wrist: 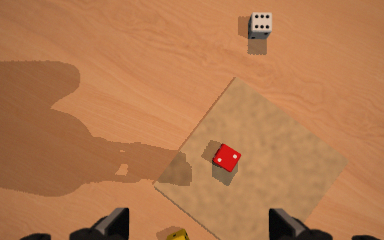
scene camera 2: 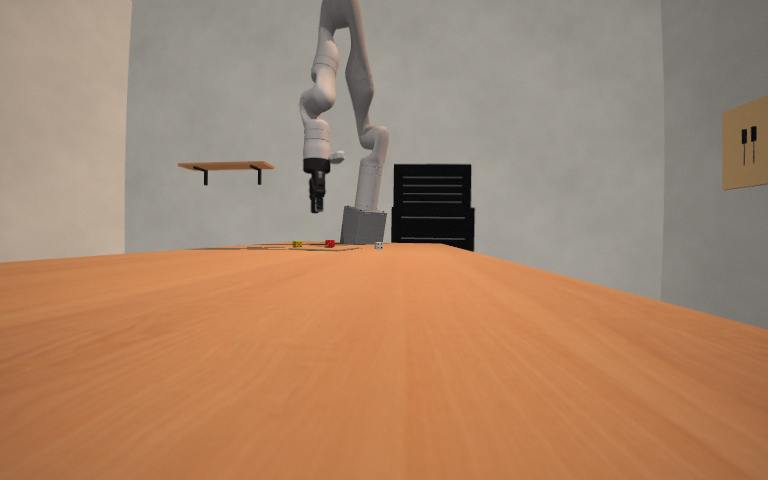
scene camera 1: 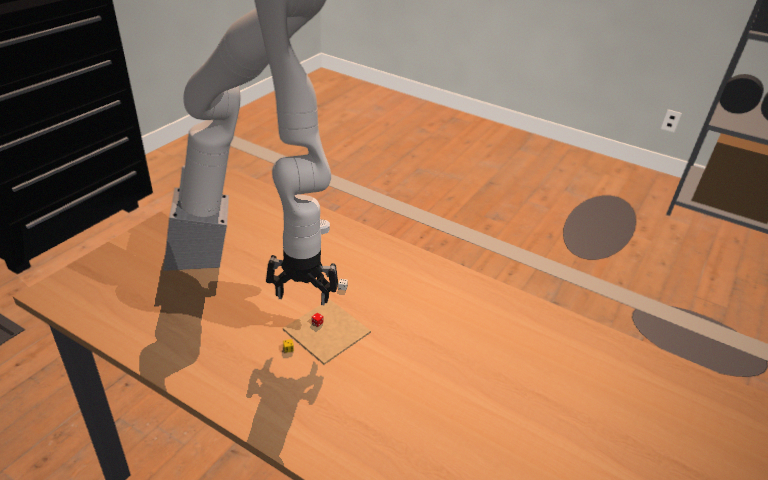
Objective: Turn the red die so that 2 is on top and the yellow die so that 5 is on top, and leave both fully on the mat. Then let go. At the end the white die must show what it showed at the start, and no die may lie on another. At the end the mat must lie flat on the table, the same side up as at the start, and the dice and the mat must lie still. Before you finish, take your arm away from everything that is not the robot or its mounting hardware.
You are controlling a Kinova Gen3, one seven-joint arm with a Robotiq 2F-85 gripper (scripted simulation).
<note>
The pictures show: my gripper and a tan mat.
My gripper also shows in the wrist view and in scene camera 2.
</note>
